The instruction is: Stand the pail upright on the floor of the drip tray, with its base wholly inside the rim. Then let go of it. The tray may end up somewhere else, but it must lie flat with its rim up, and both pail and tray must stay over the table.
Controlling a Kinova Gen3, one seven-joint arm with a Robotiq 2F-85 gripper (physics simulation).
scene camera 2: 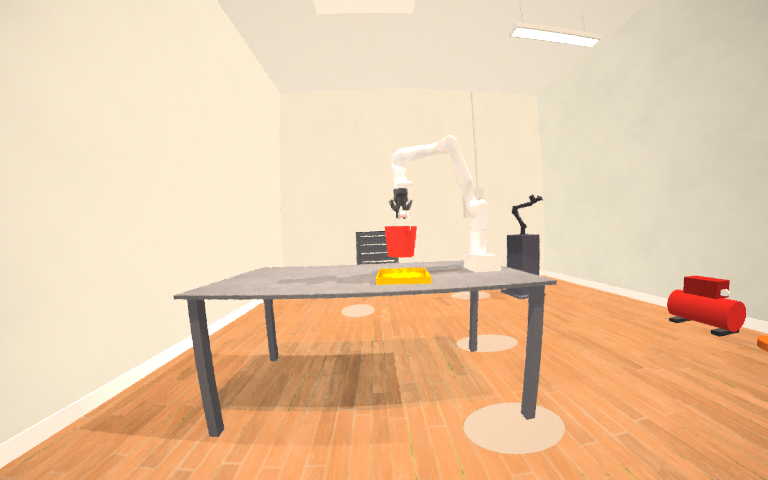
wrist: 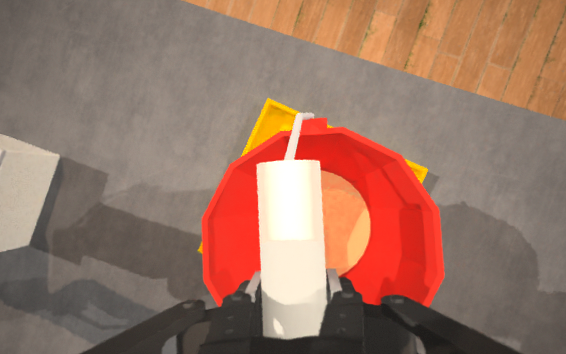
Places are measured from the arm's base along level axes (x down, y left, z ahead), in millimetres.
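Pixels of known places: gripper, between the fingertips: (scene camera 2: pixel 401 219) (wrist: pixel 296 287); arm's base, origin of its link: (scene camera 2: pixel 476 253).
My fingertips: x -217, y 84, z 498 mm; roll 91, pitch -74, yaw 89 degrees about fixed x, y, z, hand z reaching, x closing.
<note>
For each thing: its top centre in the pictures, then the offset to it from my fingertips. Level surfaces: height alone.
- red pail, centre of its top: (wrist: pixel 324 293) (scene camera 2: pixel 399 210) dx -43, dy +16, dz +10 mm
- yellow drip tray, centre of its top: (wrist: pixel 309 211) (scene camera 2: pixel 402 272) dx +281, dy +13, dz +6 mm
- grey table, height of its surface: dx +312 mm
The red pail (scene camera 2: pixel 400 241) (wrist: pixel 390 225) hangs roughly upright in the air by its white handle (wrist: pixel 291 210). My gripper (scene camera 2: pixel 402 213) (wrist: pixel 296 287) is shut on the handle's thick grip, above the pail's opening. The yellow drip tray (scene camera 2: pixel 403 279) (wrist: pixel 267 127) lies flat on the table with its rim up. In the scene view the pail is above the tray, with a visible gap between the pail's base and the rim. In the wrist view the pail covers most of the tray; corners of the tray show around it. The tray's floor under the pail is hidden.
The grey table (scene camera 2: pixel 317 277) (wrist: pixel 125 65) carries the tray and the white arm base (scene camera 2: pixel 481 261), which stands to the right in the scene view. A table edge with wooden floor (wrist: pixel 400 40) beyond it crosses the top right of the wrist view.
</note>
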